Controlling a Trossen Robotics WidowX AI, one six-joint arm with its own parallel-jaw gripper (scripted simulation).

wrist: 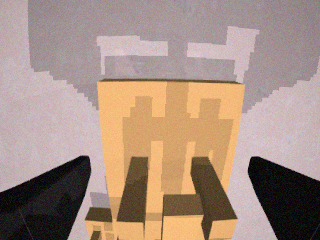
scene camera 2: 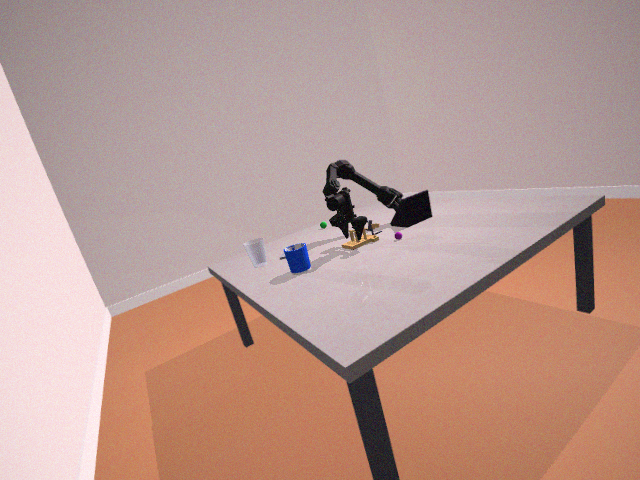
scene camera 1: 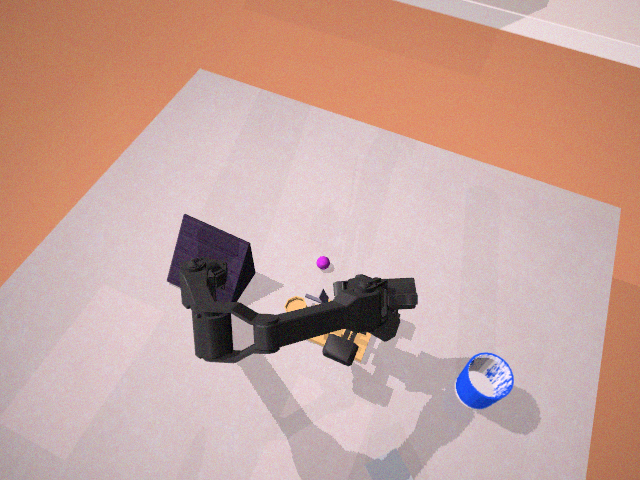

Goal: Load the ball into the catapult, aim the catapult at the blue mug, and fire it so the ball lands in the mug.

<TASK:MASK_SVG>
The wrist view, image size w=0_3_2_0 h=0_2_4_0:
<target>my gripper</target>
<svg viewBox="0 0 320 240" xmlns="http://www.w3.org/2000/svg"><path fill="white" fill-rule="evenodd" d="M251 156L247 168L248 176L251 179L253 191L256 192L256 197L259 197L259 203L265 212L264 215L267 215L269 224L271 224L273 232L275 232L276 239L320 240L320 181L301 175L300 172L283 167L283 165L272 163L272 161L267 159L261 159L259 156ZM89 157L77 156L76 159L61 164L59 167L52 168L47 173L41 173L40 176L24 181L23 184L15 185L15 187L11 187L7 191L1 191L0 240L68 240L69 233L71 233L73 224L75 224L73 221L76 220L77 213L79 213L81 208L81 201L84 200L85 192L87 192L88 181L91 179L92 169L91 164L89 164Z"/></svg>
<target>catapult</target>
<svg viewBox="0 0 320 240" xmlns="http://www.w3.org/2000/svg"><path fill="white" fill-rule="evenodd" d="M97 81L97 85L99 85L97 99L99 99L101 143L103 143L105 172L107 172L108 199L111 208L89 208L84 220L85 224L87 224L89 240L232 239L233 233L235 233L237 216L235 211L233 211L227 193L229 179L231 179L233 155L235 155L237 136L239 136L241 107L243 107L245 91L244 84L235 80L139 79L139 77L136 77L136 79L103 79Z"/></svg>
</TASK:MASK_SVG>
